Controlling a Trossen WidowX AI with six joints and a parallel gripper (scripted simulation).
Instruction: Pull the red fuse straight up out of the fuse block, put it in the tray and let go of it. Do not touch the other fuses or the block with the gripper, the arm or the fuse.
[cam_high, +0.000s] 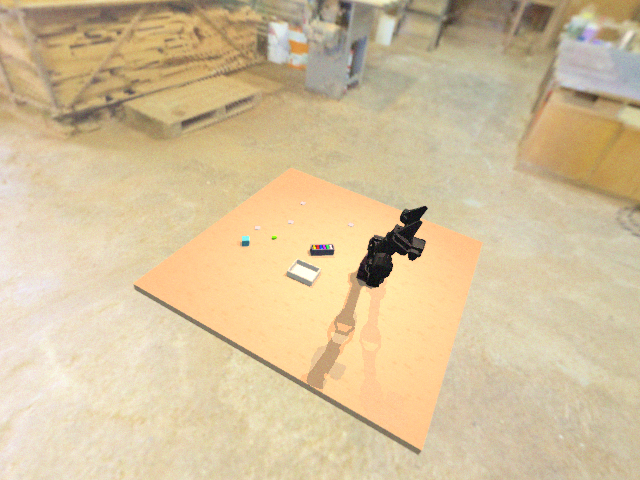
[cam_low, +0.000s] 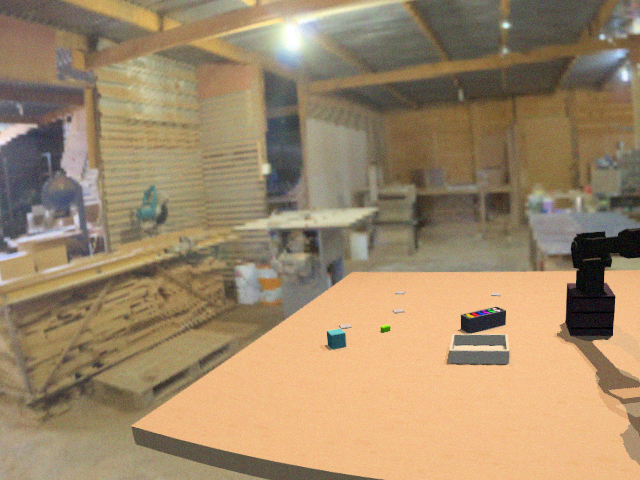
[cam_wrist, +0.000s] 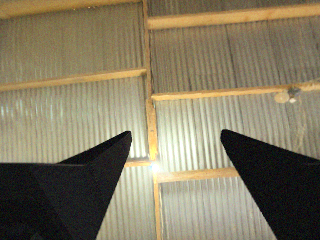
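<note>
Now: the red fuse 500 mm ahead of my gripper tip, 340 mm to the right of it and 660 mm below it. From my gripper tip the other things lie so: grey tray: 460 mm ahead, 170 mm to the right, 680 mm below; blue fuse: 490 mm ahead, 350 mm to the right, 660 mm below; yellow fuse: 520 mm ahead, 320 mm to the right, 660 mm below.
</note>
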